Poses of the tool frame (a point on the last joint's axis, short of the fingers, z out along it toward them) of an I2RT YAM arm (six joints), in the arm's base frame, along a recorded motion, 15 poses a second.
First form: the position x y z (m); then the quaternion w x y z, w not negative.
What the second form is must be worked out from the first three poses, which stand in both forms.
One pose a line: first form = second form
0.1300 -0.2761 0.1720 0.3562 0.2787 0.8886 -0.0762 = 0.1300 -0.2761 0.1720 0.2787 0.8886 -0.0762 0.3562
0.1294 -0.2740 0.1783 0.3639 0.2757 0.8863 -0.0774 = 0.1294 -0.2740 0.1783 0.2757 0.8863 -0.0774 0.3639
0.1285 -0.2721 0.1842 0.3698 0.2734 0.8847 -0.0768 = 0.1285 -0.2721 0.1842 0.2734 0.8847 -0.0768 0.3698
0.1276 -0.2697 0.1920 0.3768 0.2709 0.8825 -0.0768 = 0.1276 -0.2697 0.1920 0.2709 0.8825 -0.0768 0.3768
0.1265 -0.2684 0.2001 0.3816 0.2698 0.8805 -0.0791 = 0.1265 -0.2684 0.2001 0.2698 0.8805 -0.0791 0.3816
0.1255 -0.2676 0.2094 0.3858 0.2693 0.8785 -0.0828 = 0.1255 -0.2676 0.2094 0.2693 0.8785 -0.0828 0.3858
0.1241 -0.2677 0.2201 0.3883 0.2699 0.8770 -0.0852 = 0.1241 -0.2677 0.2201 0.2699 0.8770 -0.0852 0.3883
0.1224 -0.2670 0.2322 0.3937 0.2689 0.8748 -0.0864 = 0.1224 -0.2670 0.2322 0.2689 0.8748 -0.0864 0.3937
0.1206 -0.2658 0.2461 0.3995 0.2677 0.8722 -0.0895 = 0.1206 -0.2658 0.2461 0.2677 0.8722 -0.0895 0.3995
